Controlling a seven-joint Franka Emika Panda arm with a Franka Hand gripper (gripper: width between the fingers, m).
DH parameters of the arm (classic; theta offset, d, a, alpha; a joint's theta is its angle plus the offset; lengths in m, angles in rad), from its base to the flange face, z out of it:
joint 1: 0 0.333 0 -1.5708
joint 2: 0 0 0 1.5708
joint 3: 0 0.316 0.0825 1.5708
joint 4: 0 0 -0.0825 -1.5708
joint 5: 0 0.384 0 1.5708
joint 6: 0 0 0.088 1.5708
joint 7: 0 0.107 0 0
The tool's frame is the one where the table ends.
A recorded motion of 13 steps. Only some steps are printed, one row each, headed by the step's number.
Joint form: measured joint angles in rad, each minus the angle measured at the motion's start. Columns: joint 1, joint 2, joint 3, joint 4, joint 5, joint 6, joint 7.
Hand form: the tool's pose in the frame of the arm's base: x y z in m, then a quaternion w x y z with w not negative. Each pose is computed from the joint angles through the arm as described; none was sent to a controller.
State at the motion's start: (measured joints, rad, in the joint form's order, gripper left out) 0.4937 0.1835 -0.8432 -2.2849 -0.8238 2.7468 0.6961
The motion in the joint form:
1: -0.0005 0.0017 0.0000 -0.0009 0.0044 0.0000 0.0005
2: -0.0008 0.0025 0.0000 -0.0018 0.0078 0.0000 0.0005
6: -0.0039 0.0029 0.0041 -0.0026 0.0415 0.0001 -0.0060
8: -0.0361 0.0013 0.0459 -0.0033 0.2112 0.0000 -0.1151
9: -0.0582 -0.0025 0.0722 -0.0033 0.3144 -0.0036 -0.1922
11: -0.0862 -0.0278 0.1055 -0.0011 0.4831 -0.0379 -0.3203
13: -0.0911 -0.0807 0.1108 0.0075 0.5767 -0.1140 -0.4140
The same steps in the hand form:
1: 0.5256 -0.1571 0.3215 0.24719 0.94249 -0.13924 0.17671
2: 0.5253 -0.1573 0.3209 0.24656 0.94256 -0.14074 0.17600
6: 0.5256 -0.1578 0.3209 0.23876 0.94298 -0.15196 0.17521
8: 0.5283 -0.1586 0.3218 0.20254 0.95003 -0.17050 0.16537
9: 0.5291 -0.1604 0.3231 0.18039 0.95425 -0.17759 0.15914
11: 0.5279 -0.1651 0.3315 0.14078 0.96008 -0.19193 0.14692
13: 0.5234 -0.1700 0.3497 0.11110 0.96538 -0.19565 0.13199

